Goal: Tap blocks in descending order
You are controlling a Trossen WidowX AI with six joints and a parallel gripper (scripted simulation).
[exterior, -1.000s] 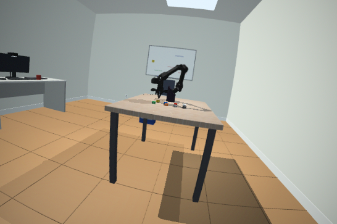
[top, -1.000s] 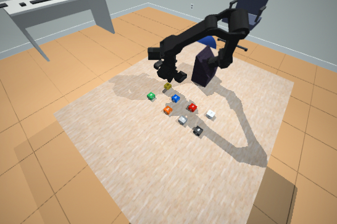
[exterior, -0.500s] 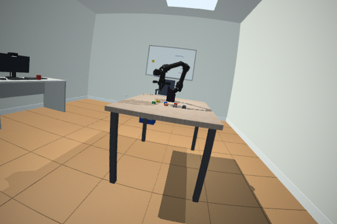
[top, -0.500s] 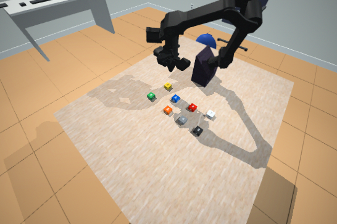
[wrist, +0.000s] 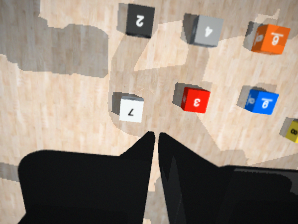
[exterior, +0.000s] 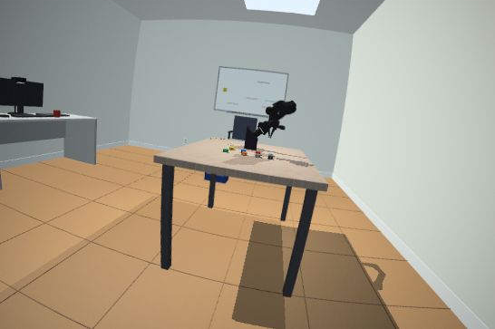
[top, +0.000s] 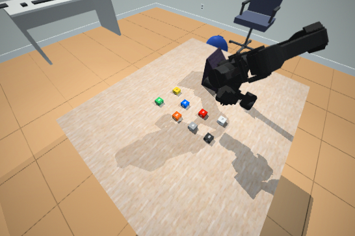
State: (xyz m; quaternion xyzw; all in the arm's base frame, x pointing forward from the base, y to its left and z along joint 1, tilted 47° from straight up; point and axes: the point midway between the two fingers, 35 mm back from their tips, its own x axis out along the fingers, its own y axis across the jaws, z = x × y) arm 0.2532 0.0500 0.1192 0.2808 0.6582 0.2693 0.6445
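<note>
Right now the white block is 20 mm behind my gripper tip, 20 mm to the left of it and 120 mm below it. The rest, counted from my gripper tip: red block marked 3: 10 mm ahead, 70 mm to the right, 120 mm below; then grey block marked 4: 100 mm ahead, 70 mm to the right, 120 mm below; then black block: 100 mm ahead, 20 mm to the left, 120 mm below.
</note>
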